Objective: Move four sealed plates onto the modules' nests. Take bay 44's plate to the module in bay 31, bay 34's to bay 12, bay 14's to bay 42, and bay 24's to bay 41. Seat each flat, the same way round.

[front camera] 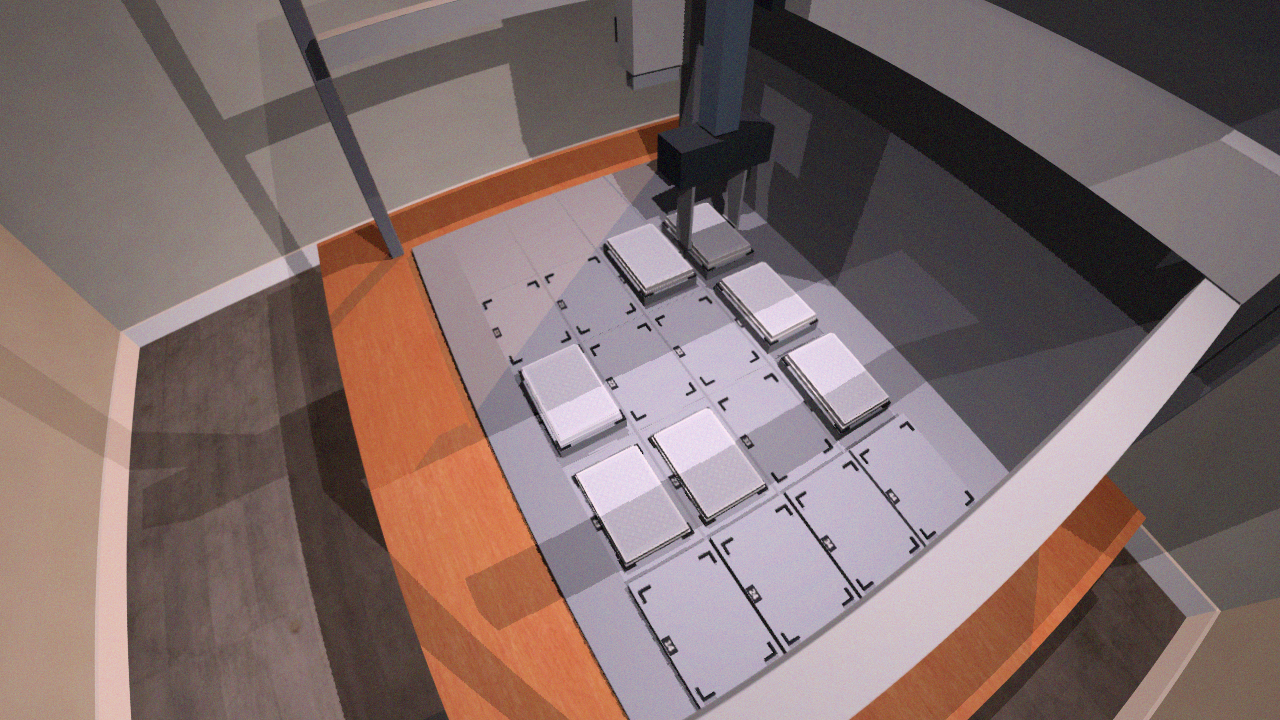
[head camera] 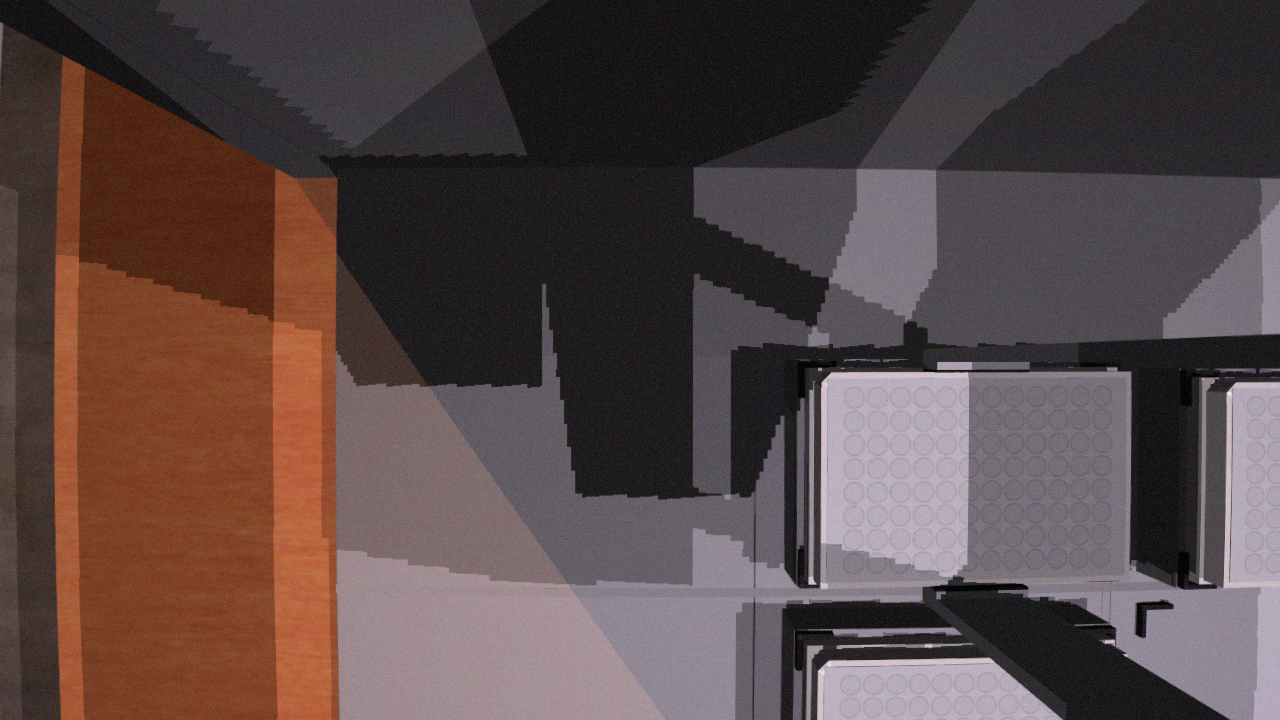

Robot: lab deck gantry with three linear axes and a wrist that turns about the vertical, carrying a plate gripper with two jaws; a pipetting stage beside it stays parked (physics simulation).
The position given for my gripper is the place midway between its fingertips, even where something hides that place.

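Bay 41 (head camera: 793, 406), also visible at (front camera: 743, 259). Bay 42 (head camera: 1162, 423), also visible at (front camera: 727, 301). My gripper (head camera: 967, 475) is likewise visible at (front camera: 707, 233). I see bay 12 (front camera: 612, 428), bay 31 (front camera: 684, 284), bay 34 (front camera: 872, 540) and bay 44 (front camera: 932, 497).
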